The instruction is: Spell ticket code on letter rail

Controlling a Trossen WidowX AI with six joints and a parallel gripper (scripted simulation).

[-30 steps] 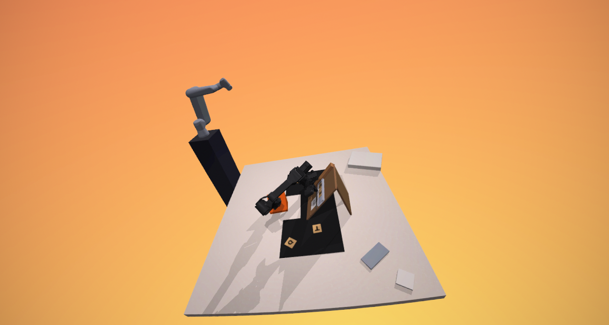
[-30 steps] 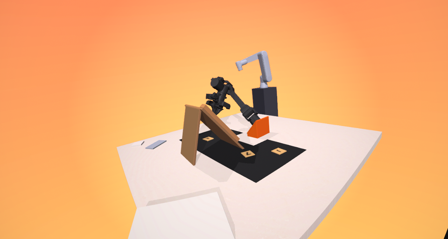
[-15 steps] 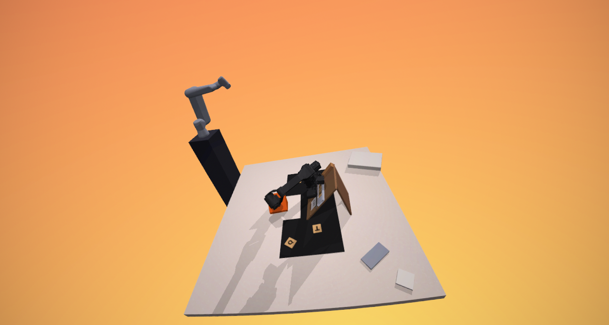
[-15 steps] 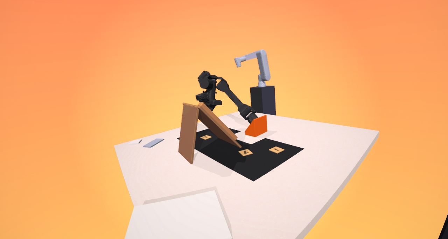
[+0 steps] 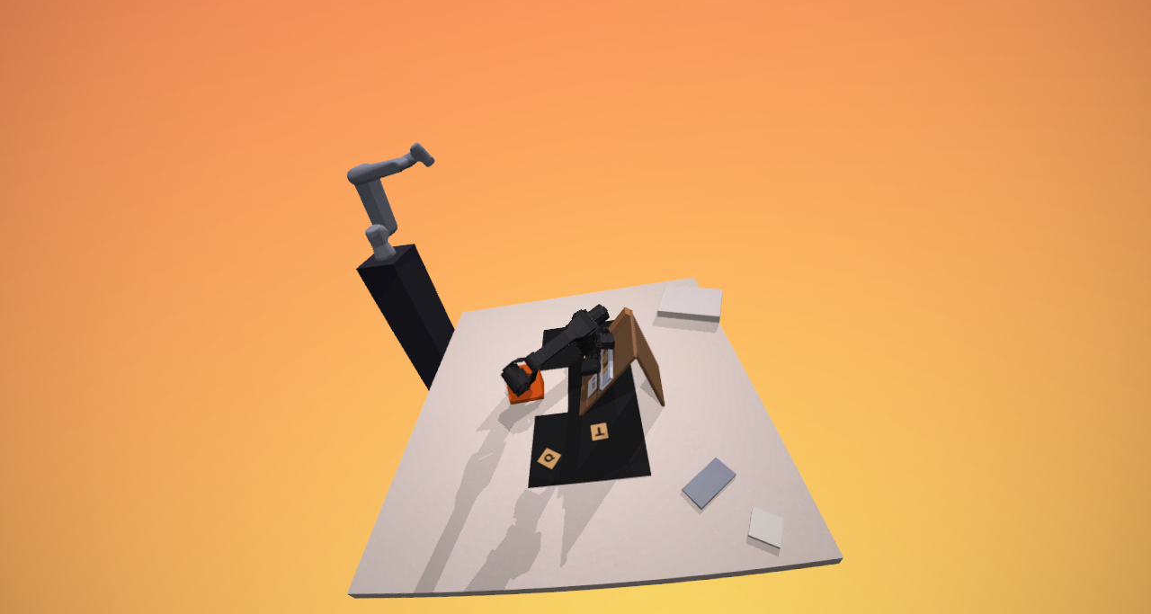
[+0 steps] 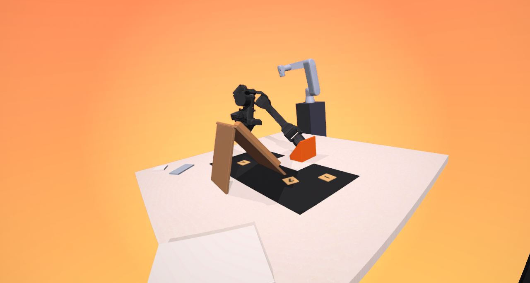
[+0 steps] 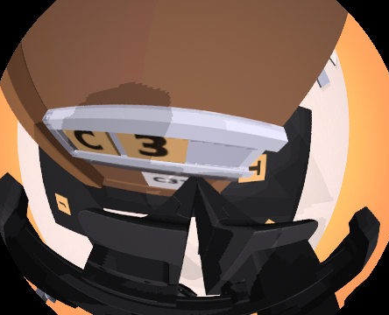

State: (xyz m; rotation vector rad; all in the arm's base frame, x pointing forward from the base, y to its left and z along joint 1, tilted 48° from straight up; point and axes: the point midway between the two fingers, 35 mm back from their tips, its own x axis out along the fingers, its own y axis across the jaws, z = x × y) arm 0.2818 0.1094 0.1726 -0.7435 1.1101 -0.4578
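Now: gripper tip 10 cm above the white ticket, 4 cm past it and 2 cm to the right of it. The rest, counted from my gripper tip: black mat 18 cm below, 12 cm behind, 7 cm to the left; then grey slab 31 cm to the right, 31 cm ahead, 18 cm below; then white square 44 cm ahead, 43 cm to the right, 17 cm below.
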